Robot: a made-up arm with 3 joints. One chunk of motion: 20 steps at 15 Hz.
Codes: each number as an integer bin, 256 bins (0 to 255) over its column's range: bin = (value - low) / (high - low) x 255, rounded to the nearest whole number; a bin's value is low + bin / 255 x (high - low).
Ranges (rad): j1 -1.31..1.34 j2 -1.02..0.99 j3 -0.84..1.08
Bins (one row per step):
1: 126 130 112
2: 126 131 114
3: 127 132 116
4: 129 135 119
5: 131 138 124
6: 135 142 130
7: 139 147 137
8: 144 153 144
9: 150 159 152
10: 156 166 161
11: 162 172 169
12: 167 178 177
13: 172 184 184
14: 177 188 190
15: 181 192 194
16: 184 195 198
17: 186 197 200
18: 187 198 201
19: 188 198 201
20: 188 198 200
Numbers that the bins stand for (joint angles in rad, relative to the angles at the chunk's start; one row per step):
1: -0.0006 0.0047 0.0033
2: -0.0006 0.0126 0.0184
3: 0.0098 0.0205 0.0334
4: 0.0306 0.0441 0.0560
5: 0.0514 0.0678 0.0936
6: 0.0929 0.0993 0.1388
7: 0.1345 0.1387 0.1915
8: 0.1865 0.1860 0.2442
9: 0.2488 0.2333 0.3045
10: 0.3112 0.2885 0.3722
11: 0.3735 0.3358 0.4325
12: 0.4255 0.3831 0.4927
13: 0.4775 0.4304 0.5454
14: 0.5294 0.4619 0.5906
15: 0.5710 0.4934 0.6207
16: 0.6022 0.5171 0.6508
17: 0.6229 0.5328 0.6659
18: 0.6333 0.5407 0.6734
19: 0.6437 0.5407 0.6734
20: 0.6437 0.5407 0.6659

